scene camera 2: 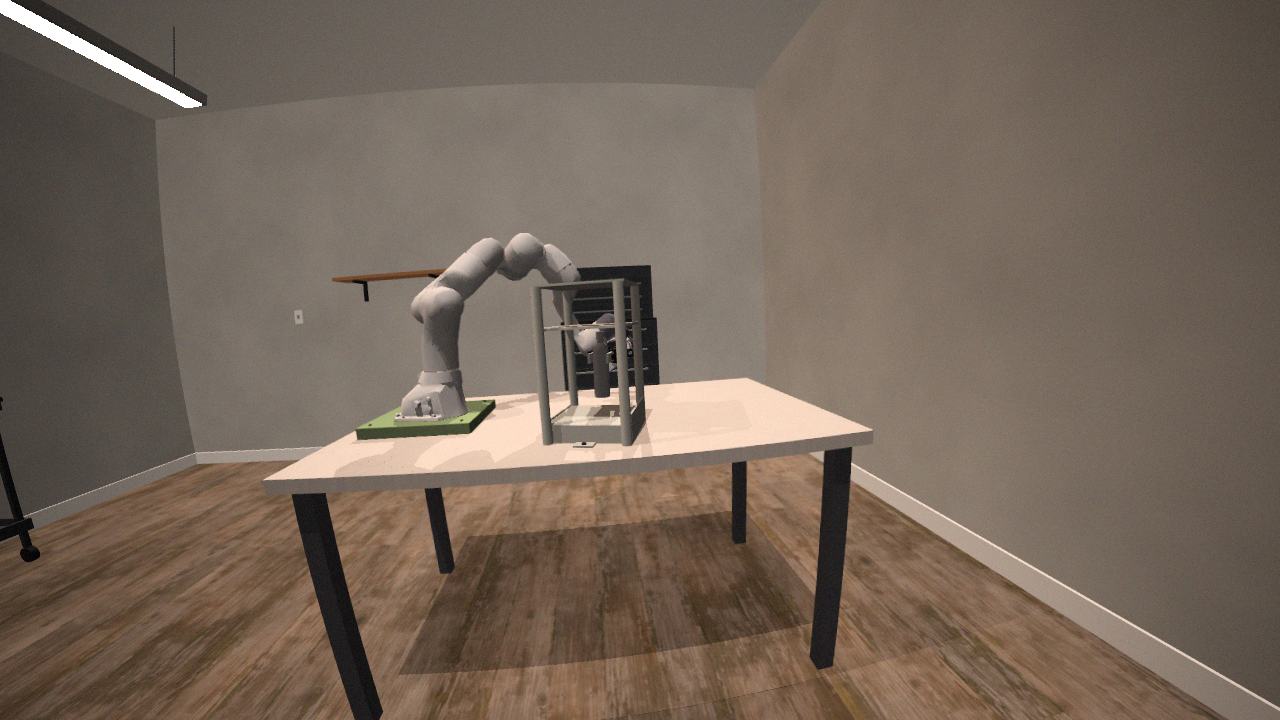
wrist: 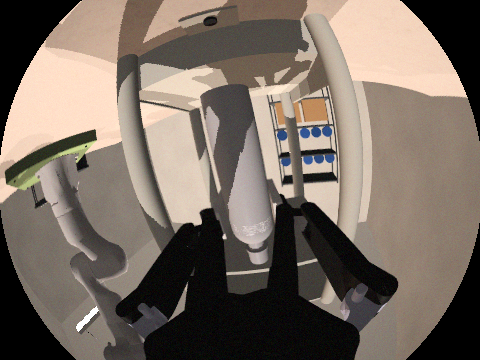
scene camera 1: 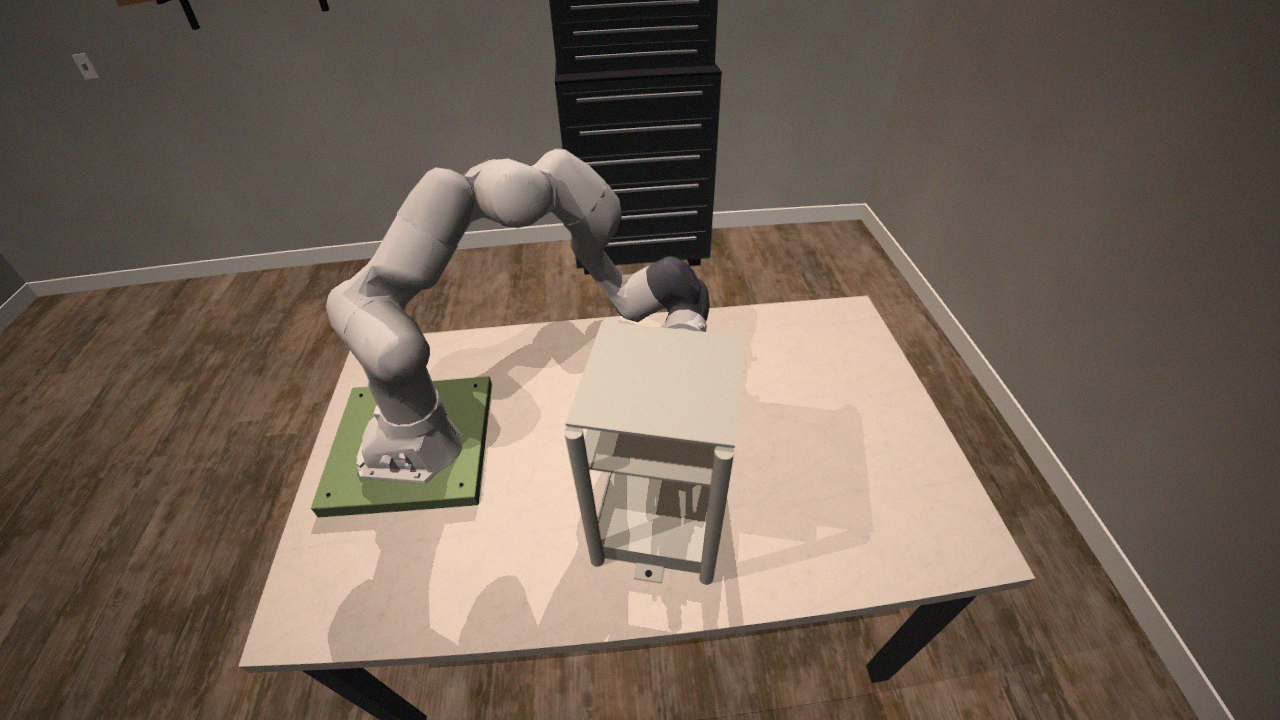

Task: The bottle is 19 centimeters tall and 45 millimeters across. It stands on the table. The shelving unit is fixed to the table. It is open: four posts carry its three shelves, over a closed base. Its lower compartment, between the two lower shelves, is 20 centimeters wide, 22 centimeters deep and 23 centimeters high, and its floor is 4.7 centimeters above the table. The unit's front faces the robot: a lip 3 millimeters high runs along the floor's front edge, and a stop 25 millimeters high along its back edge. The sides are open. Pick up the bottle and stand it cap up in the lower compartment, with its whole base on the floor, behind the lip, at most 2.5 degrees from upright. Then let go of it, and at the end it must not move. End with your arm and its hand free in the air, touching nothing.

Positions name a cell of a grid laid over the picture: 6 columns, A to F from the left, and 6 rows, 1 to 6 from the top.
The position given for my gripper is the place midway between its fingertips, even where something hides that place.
Note:
I see my gripper (wrist: D4) and a grey bottle (scene camera 2: C4).
The grey bottle shows as well in the wrist view (wrist: C2).

